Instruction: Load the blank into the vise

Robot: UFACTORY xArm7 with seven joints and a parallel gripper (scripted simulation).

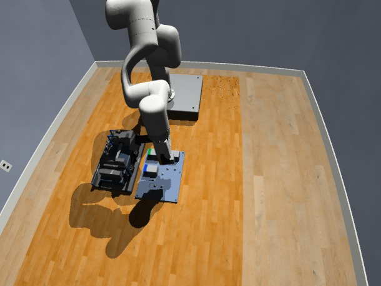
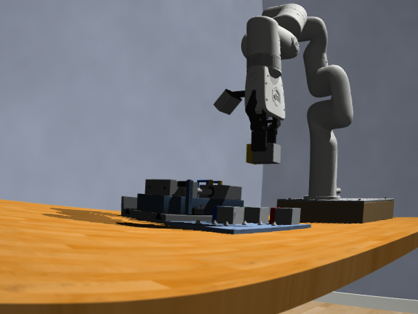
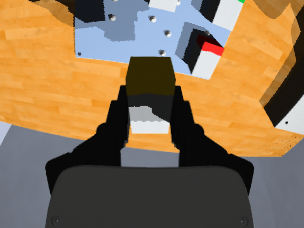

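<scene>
Right now my hand is 8 cm short of the fixed jaw, 25 cm to the left of it and 10 cm above it. From my hand the other things lie so: yellow-ended blank 2 cm below; blue-ended blank 1 cm ahead, 9 cm to the right, 15 cm below; red-ended blank 9 cm behind, 1 cm to the right, 15 cm below.
</scene>
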